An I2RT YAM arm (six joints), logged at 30 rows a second.
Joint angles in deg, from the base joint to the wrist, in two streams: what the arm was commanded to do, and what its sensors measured. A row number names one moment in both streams.
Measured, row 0:
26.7 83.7 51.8 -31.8 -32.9 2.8
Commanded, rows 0 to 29:
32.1 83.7 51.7 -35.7 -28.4 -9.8
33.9 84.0 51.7 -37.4 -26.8 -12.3
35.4 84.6 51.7 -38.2 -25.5 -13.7
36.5 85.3 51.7 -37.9 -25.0 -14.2
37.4 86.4 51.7 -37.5 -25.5 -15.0
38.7 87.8 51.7 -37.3 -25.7 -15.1
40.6 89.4 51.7 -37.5 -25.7 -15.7
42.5 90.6 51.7 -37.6 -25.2 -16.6
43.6 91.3 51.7 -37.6 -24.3 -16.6
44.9 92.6 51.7 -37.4 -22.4 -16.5
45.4 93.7 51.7 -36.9 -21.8 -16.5
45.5 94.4 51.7 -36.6 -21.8 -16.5
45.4 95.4 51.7 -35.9 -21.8 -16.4
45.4 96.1 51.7 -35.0 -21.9 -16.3
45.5 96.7 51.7 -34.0 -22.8 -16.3
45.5 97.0 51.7 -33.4 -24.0 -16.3
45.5 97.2 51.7 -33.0 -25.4 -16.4
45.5 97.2 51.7 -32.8 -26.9 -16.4
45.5 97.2 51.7 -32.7 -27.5 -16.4
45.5 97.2 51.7 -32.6 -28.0 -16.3
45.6 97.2 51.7 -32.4 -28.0 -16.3
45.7 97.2 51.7 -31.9 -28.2 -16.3
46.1 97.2 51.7 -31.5 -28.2 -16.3
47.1 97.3 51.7 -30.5 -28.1 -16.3
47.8 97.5 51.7 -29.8 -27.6 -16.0
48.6 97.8 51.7 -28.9 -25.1 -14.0
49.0 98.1 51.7 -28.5 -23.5 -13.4
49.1 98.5 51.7 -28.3 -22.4 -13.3
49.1 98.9 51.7 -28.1 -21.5 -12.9
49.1 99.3 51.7 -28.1 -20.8 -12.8
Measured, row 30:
49.1 97.2 51.8 -28.4 -23.9 -14.2
